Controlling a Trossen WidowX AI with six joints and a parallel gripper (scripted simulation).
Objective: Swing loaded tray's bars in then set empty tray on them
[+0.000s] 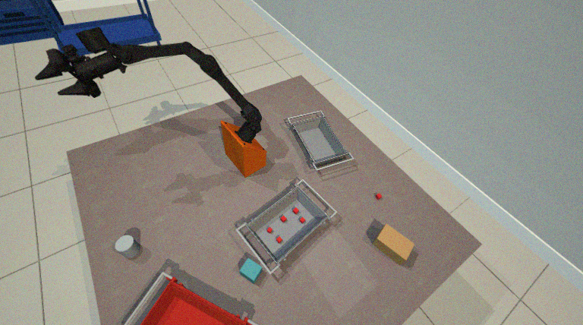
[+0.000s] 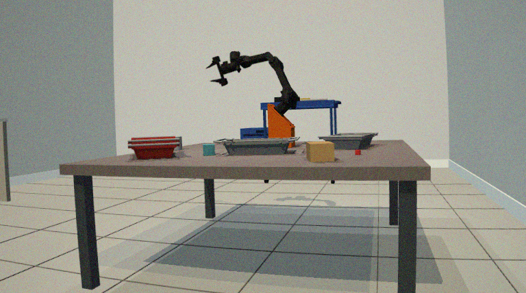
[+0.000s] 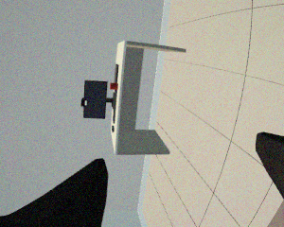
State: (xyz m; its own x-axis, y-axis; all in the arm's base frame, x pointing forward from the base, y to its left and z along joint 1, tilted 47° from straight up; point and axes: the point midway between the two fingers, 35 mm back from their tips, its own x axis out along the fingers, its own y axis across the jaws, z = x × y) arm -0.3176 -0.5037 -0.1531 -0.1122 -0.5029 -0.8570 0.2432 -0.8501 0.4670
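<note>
My gripper tip is now 740 mm short of the teal cube, 240 mm to the right of it and 420 mm above it. Round my gripper tip: tray 440 mm ahead, 850 mm to the left, 390 mm below; tan box 1000 mm ahead, 730 mm to the left, 410 mm below; grey cylinder 410 mm ahead, 50 mm to the right, 400 mm below.
</note>
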